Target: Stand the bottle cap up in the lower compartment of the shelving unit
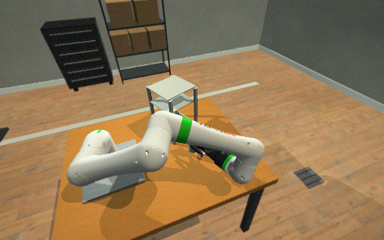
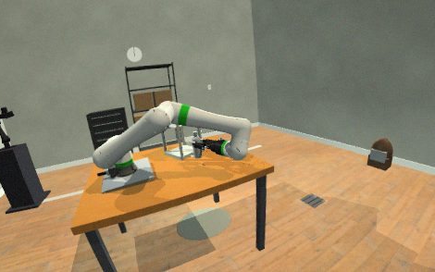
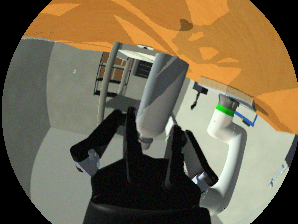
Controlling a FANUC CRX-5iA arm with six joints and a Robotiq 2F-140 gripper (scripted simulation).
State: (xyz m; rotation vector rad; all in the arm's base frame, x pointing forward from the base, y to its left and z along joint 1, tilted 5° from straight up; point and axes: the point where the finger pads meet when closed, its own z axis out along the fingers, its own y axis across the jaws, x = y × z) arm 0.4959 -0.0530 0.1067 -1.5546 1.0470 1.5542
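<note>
My hand is 5 cm past the shelving unit, 27 cm to the right of it and 2 cm below it. The rest, counted from my hand: pale grey bottle 1 cm above.
</note>
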